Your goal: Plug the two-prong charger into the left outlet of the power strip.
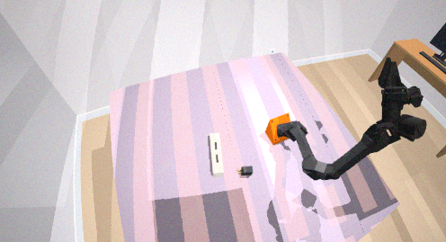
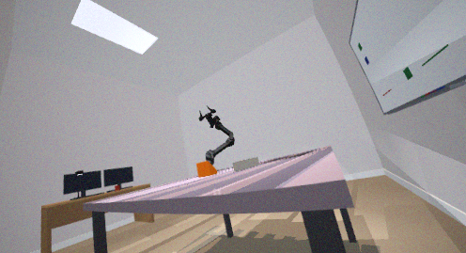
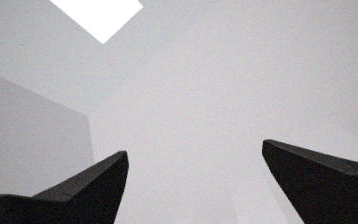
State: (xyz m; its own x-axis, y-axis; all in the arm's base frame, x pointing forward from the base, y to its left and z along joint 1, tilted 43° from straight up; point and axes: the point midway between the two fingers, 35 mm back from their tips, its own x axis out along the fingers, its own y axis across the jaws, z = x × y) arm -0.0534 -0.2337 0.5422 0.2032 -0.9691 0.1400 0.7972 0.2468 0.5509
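My gripper tip is 61 cm above the black two-prong charger, 36 cm short of it and 4 cm to the left of it.
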